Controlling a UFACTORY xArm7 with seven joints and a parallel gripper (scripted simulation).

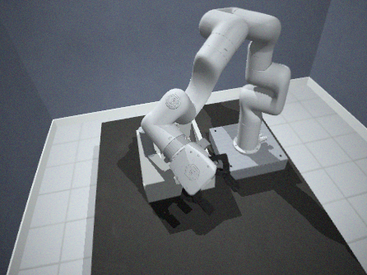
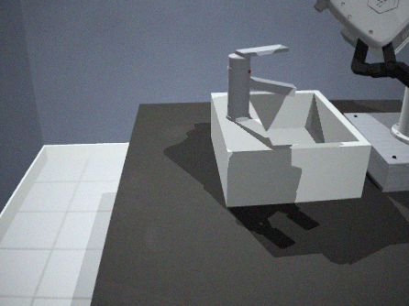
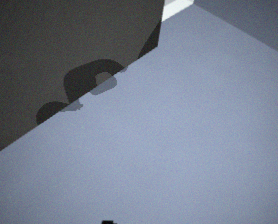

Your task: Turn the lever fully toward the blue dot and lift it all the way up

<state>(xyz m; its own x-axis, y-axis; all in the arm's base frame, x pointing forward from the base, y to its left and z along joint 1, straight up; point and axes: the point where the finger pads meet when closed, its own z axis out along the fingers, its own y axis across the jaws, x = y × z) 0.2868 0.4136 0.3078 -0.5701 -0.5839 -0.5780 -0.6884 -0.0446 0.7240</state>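
The flat lever is 470 mm to the right of my hand, 110 mm below it and 100 mm ahead of it. The rest, counted from my hand: white sink basin (440 mm to the right, 340 mm below, 40 mm ahead); then grey mixer tap (460 mm to the right, 150 mm below, 130 mm ahead).
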